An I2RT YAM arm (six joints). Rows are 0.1 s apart.
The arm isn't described. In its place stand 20 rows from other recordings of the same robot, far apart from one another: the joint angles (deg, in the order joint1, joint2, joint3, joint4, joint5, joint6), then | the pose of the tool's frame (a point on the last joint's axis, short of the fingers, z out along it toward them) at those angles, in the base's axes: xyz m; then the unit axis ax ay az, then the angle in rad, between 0 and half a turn.
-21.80, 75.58, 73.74, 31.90, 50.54, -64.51 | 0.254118 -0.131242 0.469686 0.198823 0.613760 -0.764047 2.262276
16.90, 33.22, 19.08, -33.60, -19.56, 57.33 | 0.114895 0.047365 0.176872 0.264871 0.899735 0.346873 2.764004
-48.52, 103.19, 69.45, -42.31, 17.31, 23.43 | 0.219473 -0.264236 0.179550 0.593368 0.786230 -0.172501 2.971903
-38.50, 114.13, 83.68, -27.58, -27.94, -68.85 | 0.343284 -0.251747 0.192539 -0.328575 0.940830 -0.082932 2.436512
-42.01, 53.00, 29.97, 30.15, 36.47, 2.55 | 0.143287 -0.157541 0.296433 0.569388 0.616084 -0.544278 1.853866
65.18, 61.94, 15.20, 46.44, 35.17, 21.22 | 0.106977 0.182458 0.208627 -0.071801 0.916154 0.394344 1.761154
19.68, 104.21, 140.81, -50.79, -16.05, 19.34 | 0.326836 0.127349 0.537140 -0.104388 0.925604 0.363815 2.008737
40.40, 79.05, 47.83, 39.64, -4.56, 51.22 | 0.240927 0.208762 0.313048 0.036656 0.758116 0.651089 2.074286
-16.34, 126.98, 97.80, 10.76, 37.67, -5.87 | 0.491829 -0.166865 0.225045 0.296558 0.858768 -0.417817 2.111221
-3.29, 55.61, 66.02, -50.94, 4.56, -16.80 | 0.183763 -0.013398 0.363489 -0.098690 0.988014 -0.118693 2.306805
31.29, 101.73, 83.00, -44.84, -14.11, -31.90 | 0.314468 0.201281 0.252957 -0.544368 0.829994 0.121548 2.682557
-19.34, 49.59, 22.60, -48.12, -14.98, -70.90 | 0.118408 -0.031806 0.152043 -0.450321 0.892867 0.000177 2.775067
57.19, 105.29, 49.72, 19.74, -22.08, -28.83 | 0.186189 0.313496 0.137371 -0.717075 0.629791 0.298608 2.337062
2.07, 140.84, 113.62, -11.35, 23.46, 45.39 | 0.553553 0.005826 0.155007 0.459737 0.888047 0.003705 2.179683
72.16, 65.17, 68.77, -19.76, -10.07, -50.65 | 0.072082 0.244293 0.398011 -0.885340 0.409227 0.220695 1.916930
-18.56, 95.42, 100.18, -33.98, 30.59, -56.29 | 0.350148 -0.136676 0.405361 -0.147408 0.857564 -0.492803 2.637816
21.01, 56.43, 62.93, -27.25, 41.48, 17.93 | 0.199631 0.051412 0.385151 0.225183 0.966671 -0.121821 1.859273
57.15, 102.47, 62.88, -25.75, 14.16, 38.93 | 0.196803 0.288740 0.162754 -0.131063 0.988204 0.079219 2.674914
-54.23, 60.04, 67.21, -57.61, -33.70, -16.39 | 0.126940 -0.142409 0.352450 0.219744 0.974777 0.039028 2.270388
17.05, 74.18, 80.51, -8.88, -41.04, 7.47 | 0.266261 0.106108 0.449661 -0.365379 0.802248 0.472119 1.907114
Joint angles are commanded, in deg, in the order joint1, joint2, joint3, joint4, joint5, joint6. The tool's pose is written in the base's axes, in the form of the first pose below.
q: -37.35 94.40 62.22 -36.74 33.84 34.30
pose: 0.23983 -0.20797 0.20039 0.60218 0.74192 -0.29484 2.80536
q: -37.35 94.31 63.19 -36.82 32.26 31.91
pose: 0.24261 -0.20906 0.20501 0.58818 0.75674 -0.28528 2.79863
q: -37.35 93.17 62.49 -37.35 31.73 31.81
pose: 0.23900 -0.20595 0.20698 0.58738 0.75896 -0.28100 2.79971
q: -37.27 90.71 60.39 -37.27 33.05 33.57
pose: 0.23067 -0.19993 0.20959 0.59956 0.74615 -0.28946 2.78533
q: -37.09 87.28 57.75 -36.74 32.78 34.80
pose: 0.22134 -0.19150 0.21351 0.60939 0.73975 -0.28532 2.75582
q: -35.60 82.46 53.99 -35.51 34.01 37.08
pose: 0.21180 -0.17612 0.21815 0.62020 0.72920 -0.28916 2.70014
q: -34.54 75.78 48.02 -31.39 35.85 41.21
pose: 0.19629 -0.16042 0.22009 0.65191 0.69969 -0.29231 2.59502
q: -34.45 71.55 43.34 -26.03 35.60 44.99
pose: 0.18690 -0.15335 0.21746 0.68686 0.67184 -0.27722 2.49475
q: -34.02 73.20 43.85 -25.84 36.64 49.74
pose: 0.19135 -0.15480 0.21424 0.71276 0.64616 -0.27284 2.48525
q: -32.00 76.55 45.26 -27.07 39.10 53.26
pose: 0.20218 -0.15281 0.20777 0.71692 0.63706 -0.28316 2.50725
